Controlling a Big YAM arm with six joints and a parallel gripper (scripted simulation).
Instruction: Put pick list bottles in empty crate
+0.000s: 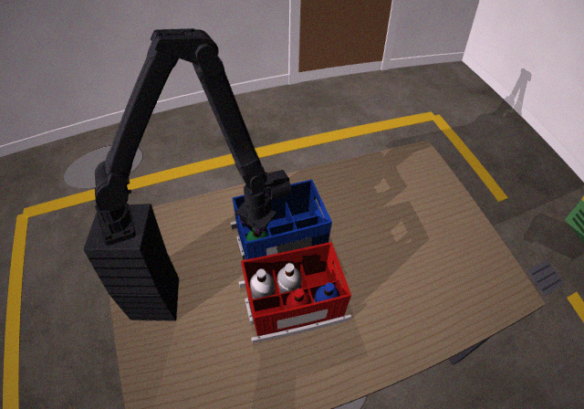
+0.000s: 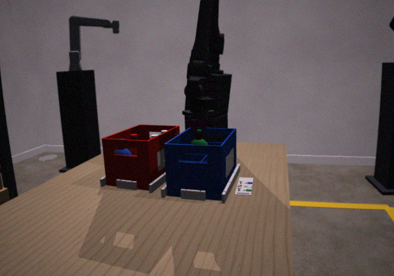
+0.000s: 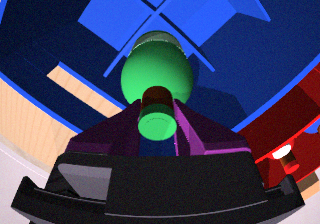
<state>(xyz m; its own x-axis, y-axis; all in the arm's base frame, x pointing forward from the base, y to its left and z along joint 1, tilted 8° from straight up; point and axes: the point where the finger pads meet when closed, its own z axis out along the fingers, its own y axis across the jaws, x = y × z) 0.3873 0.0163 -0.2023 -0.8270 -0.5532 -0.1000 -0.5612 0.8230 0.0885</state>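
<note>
My hand is 60 mm above the green bottle. The rest, counted from my hand: blue crate (90 mm ahead, 70 mm below, 30 mm to the left); then pick list (170 mm to the left, 160 mm below, 110 mm ahead); then red crate (210 mm to the right, 70 mm below, 30 mm ahead).
</note>
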